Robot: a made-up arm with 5 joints. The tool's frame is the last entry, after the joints. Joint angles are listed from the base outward.
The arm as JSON. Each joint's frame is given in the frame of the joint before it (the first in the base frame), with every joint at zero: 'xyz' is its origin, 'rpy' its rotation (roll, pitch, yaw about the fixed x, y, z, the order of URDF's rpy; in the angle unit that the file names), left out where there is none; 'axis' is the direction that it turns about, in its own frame. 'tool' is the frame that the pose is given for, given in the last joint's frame.
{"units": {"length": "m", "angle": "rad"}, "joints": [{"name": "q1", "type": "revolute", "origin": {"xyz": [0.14, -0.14, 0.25], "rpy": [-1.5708, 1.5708, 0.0]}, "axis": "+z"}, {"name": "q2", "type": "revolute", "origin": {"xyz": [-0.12, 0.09, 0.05], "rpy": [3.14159, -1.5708, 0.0]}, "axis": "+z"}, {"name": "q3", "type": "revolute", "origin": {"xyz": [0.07, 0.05, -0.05], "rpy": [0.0, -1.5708, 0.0]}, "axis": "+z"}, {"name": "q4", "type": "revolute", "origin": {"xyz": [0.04, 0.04, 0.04], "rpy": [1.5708, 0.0, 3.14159]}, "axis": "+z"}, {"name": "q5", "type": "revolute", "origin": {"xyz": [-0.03, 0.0, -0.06], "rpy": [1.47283, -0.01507, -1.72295]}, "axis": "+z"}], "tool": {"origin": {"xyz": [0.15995, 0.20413, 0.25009], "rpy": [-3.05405, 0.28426, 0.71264]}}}
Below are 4 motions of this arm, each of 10 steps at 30 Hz.
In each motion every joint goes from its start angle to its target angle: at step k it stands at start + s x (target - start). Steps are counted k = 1, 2, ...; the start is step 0. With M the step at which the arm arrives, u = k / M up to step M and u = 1 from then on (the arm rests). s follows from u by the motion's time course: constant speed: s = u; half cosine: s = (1 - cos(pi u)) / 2; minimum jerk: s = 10 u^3 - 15 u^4 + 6 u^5.
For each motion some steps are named. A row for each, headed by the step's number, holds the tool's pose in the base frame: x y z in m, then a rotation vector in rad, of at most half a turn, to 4 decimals.
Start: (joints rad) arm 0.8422 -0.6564 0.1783 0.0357 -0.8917
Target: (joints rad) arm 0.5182 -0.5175 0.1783 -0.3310 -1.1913
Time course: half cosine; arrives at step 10
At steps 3, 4, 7, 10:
3: -0.0916 0.1655 0.2113 0.9017 0.1667 2.2713
4: -0.0922 0.1469 0.1861 0.8038 0.1934 2.3332
7: -0.0795 0.0798 0.1130 0.4838 0.3124 2.4890
10: -0.0676 0.0457 0.0853 0.3375 0.3833 2.5365

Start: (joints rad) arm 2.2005 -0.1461 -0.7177 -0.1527 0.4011
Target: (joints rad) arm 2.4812 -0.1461 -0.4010 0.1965 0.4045
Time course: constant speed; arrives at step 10
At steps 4, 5, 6, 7, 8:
4: -0.0202 -0.0221 0.4045 0.8010 2.4848 0.2241
5: -0.0221 -0.0112 0.3989 0.7996 2.4774 0.1734
6: -0.0239 -0.0004 0.3931 0.7980 2.4694 0.1228
7: -0.0257 0.0103 0.3869 0.7961 2.4606 0.0723
8: -0.0276 0.0210 0.3805 0.7941 2.4512 0.0219

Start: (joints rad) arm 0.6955 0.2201 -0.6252 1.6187 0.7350
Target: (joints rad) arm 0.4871 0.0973 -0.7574 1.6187 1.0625
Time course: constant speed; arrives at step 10
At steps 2, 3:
2: 0.2223 0.1452 0.1016 1.0634 0.5217 -1.2943
3: 0.2109 0.1492 0.1045 1.0585 0.5483 -1.3061

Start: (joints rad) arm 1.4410 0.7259 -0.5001 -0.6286 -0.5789
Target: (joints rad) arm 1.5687 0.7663 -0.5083 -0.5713 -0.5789
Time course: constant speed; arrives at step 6
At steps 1, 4, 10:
1: -0.1030 -0.0313 0.3500 0.8203 1.9905 0.5831
4: -0.0955 -0.0218 0.3582 0.8451 2.0275 0.5201
10: -0.0903 -0.0156 0.3631 0.8595 2.0521 0.4773

